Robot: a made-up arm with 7 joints.
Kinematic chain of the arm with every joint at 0, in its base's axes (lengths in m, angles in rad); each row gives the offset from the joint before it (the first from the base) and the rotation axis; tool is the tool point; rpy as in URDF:
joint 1: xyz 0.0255 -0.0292 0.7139 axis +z
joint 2: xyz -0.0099 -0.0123 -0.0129 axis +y
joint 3: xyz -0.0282 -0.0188 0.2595 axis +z
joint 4: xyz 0.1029 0.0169 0 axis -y
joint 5: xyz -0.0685 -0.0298 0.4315 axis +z
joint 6: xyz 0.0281 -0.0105 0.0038 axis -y
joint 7: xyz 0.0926 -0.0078 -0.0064 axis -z
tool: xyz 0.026 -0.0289 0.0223 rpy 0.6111 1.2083 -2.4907
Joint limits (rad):
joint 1: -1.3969..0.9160
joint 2: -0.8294..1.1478
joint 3: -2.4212..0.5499
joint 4: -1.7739..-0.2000
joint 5: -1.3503..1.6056
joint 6: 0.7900..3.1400
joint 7: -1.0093..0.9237
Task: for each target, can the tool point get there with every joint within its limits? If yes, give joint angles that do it. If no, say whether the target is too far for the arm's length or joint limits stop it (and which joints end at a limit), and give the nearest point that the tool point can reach.
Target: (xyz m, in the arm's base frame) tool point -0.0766 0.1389 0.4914
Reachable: no: joint limits stop it (at a limit: joint 1, joint 2, joint 3, joint 4, joint 5, joint 6, joint 7) | nearest point 0.0907 0.3521 0.3691 | short by 0.297 m
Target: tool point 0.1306 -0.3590 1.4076
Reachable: yes | joints -0.3555 0.5834 -2.1376 -0.7555 -0.4268 2.7756 -0.0453
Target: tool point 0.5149 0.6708 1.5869
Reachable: no: too far | nearest point 0.3639 0.4408 1.3053 | short by 0.394 m
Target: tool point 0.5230 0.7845 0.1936
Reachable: no: too far | nearest point 0.4070 0.5658 0.3866 | short by 0.314 m
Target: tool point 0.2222 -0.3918 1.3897
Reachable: yes | joints -0.8585 0.0648 -0.0857 -0.5861 0.8537 1.3634 0.3758
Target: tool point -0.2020 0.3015 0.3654
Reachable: no: joint limits stop it (at a limit: joint 1, joint 2, joint 3, joint 4, joint 6) | nearest point -0.0562 0.4135 0.3190 | short by 0.190 m
